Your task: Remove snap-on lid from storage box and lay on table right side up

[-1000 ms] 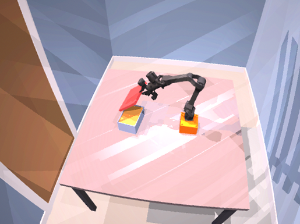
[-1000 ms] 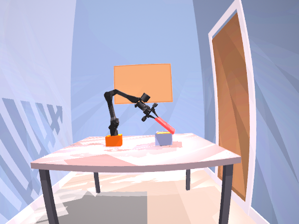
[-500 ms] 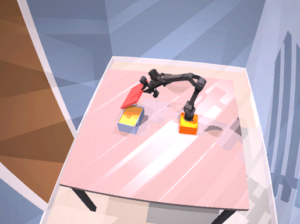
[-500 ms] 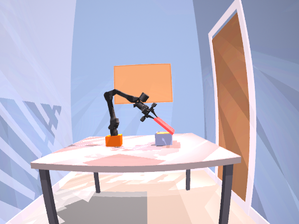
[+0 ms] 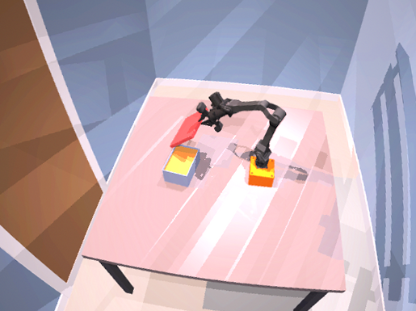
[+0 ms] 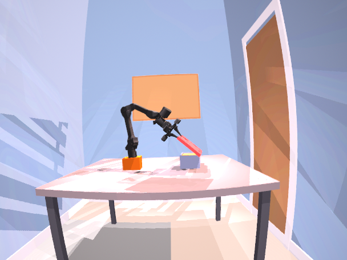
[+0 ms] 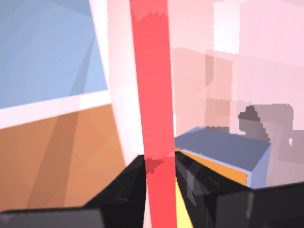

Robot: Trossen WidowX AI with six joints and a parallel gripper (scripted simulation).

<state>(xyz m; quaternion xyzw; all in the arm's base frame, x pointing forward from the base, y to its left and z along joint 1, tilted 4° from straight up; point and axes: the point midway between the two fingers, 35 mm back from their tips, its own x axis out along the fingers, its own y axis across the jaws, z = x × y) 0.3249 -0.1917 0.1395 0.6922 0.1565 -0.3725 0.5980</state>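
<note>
My gripper tip is 6 cm short of the lid, 2 cm to the left of it and 5 cm above it. Round my gripper tip: storage box (11 cm ahead, 15 cm to the left, 18 cm below).
</note>
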